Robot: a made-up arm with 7 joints. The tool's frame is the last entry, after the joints. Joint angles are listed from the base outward. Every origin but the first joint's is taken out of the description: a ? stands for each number. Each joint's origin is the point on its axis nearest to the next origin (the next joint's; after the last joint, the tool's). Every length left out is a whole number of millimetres.
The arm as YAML. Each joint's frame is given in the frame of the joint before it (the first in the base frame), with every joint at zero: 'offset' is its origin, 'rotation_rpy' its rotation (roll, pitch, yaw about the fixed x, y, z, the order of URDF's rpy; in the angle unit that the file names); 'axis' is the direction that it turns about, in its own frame. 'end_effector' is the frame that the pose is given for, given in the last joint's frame.
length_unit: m
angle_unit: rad
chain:
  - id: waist
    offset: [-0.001, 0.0, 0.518]
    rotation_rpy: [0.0, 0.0, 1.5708]
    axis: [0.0, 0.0, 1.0]
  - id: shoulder
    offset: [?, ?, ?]
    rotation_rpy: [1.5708, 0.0, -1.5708]
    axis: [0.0, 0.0, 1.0]
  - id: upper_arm
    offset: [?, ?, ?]
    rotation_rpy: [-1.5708, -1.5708, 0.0]
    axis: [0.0, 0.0, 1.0]
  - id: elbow
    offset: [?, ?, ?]
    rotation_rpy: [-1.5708, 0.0, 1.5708]
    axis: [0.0, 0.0, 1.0]
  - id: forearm
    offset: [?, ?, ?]
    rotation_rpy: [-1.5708, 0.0, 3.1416]
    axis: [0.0, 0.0, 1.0]
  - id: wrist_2
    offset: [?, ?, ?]
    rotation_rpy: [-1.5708, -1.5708, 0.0]
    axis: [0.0, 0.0, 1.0]
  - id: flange
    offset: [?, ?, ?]
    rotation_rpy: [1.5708, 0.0, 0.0]
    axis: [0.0, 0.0, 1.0]
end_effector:
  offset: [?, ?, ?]
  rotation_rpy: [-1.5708, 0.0, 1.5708]
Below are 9 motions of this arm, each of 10 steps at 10 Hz.
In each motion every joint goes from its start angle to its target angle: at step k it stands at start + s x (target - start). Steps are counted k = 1, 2, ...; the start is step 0. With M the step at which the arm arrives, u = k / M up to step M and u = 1 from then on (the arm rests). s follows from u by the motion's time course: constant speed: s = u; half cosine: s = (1 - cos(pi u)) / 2; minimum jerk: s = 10 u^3 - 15 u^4 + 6 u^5.
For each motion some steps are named. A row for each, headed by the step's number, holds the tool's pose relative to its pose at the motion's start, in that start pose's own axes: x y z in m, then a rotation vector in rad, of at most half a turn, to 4 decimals.
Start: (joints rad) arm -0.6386 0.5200 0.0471 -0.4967 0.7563 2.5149 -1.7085
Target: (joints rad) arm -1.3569 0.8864 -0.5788 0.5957 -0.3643 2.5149 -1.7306
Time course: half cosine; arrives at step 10
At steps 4, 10:
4: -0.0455 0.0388 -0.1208 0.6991 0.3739 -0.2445
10: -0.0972 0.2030 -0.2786 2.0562 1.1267 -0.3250

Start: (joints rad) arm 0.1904 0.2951 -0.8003 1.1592 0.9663 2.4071 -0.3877
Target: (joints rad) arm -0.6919 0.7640 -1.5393 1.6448 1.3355 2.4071 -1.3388
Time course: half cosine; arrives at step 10
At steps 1, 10:
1: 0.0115 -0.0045 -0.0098 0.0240 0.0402 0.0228
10: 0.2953 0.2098 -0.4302 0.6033 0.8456 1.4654

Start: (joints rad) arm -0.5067 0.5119 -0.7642 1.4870 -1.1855 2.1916 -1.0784
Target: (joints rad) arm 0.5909 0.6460 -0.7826 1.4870 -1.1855 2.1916 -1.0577
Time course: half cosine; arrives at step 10
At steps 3, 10:
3: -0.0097 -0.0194 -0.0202 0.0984 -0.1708 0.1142
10: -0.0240 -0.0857 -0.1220 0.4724 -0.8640 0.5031

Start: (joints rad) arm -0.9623 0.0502 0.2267 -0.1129 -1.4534 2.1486 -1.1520
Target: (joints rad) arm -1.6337 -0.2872 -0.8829 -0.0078 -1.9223 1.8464 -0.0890
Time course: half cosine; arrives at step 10
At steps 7, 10:
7: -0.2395 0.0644 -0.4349 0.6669 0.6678 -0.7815
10: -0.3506 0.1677 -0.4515 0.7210 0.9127 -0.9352

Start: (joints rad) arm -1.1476 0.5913 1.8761 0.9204 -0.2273 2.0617 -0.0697
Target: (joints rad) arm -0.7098 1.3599 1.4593 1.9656 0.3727 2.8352 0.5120
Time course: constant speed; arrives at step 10
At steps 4, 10:
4: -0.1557 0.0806 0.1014 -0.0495 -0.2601 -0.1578
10: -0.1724 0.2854 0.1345 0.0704 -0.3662 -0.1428

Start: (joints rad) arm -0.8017 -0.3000 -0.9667 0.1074 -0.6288 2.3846 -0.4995
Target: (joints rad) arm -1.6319 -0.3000 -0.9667 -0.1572 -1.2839 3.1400 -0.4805
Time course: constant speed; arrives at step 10
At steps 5, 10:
5: -0.0297 -0.0054 -0.0581 0.5497 0.4502 -0.3456
10: -0.0993 0.0137 -0.0927 1.0997 0.6380 -0.9119

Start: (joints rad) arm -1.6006 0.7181 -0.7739 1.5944 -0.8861 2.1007 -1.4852
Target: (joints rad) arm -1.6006 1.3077 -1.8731 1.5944 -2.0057 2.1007 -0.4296
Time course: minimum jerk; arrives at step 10
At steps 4, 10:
4: -0.0347 0.0937 0.1146 -0.1879 -0.0355 -0.2064
10: -0.2285 0.3735 0.2077 -0.6188 -0.4882 -0.8036

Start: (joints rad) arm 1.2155 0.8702 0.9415 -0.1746 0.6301 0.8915 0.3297
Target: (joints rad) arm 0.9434 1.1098 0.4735 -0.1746 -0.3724 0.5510 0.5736
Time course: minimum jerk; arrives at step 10
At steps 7, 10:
7: -0.2462 -0.0454 0.1704 0.0146 0.9694 0.7378
10: -0.2849 -0.0532 0.2321 0.1037 1.1470 0.8583

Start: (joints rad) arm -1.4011 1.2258 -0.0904 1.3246 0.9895 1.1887 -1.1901
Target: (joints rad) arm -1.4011 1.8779 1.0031 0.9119 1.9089 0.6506 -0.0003
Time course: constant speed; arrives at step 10
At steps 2, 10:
2: -0.1045 -0.0067 -0.0939 0.2277 -0.3328 -0.3442
10: -0.5858 0.4200 -0.3002 -0.3305 -0.7133 -2.2131

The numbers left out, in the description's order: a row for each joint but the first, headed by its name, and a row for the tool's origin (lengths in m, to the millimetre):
shoulder: -0.007 -0.006 0.0
upper_arm: -0.017 0.256 0.0
elbow: -0.051 -0.002 0.0
forearm: -0.032 -0.394 0.0
wrist_2: 0.008 0.144 0.0
flange: 0.069 -0.02 0.0
tool: -0.007 0.005 0.0

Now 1 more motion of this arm.
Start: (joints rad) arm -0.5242 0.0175 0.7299 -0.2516 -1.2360 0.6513 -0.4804
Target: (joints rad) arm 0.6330 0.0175 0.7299 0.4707 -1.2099 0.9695 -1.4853
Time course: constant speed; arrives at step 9
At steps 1, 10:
1: -0.0246 -0.0432 0.0048 0.0567 0.0827 -0.1301
10: -0.2507 -0.0958 -0.0838 1.1562 0.4265 -0.5766

